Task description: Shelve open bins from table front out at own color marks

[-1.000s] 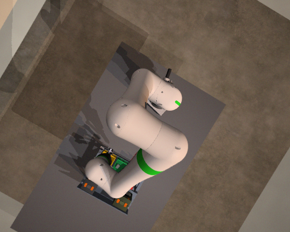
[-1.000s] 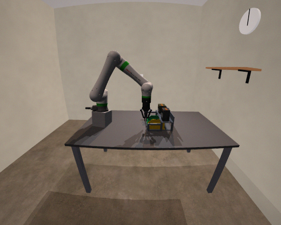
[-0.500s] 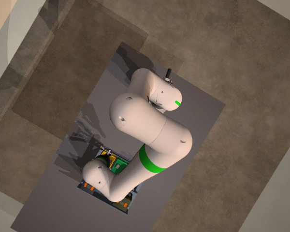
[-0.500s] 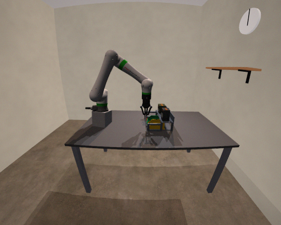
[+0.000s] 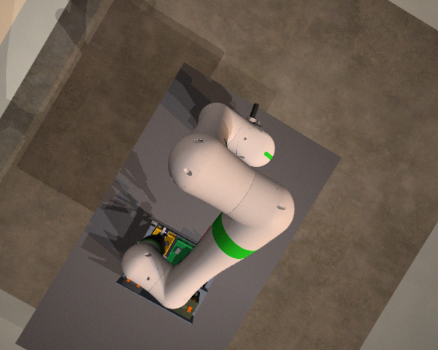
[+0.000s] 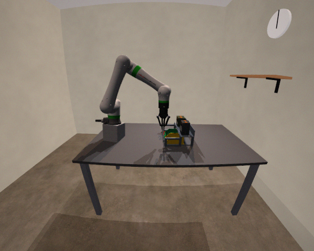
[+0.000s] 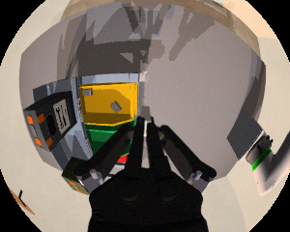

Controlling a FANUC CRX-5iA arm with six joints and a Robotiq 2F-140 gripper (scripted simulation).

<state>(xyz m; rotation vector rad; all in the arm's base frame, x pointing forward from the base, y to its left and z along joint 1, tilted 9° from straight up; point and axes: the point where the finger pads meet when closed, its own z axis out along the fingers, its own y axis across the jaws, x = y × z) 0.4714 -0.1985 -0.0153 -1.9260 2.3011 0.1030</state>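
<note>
Now: hand 110 mm short of the yellow bin, 20 mm to the left of it and 100 mm above it. The rest, counted from my hand: green bin: 130 mm ahead, 100 mm to the left, 100 mm below; yellow-marked place: 110 mm ahead, 20 mm to the right, 130 mm below; red mark: 150 mm ahead, 200 mm to the left, 130 mm below.
</note>
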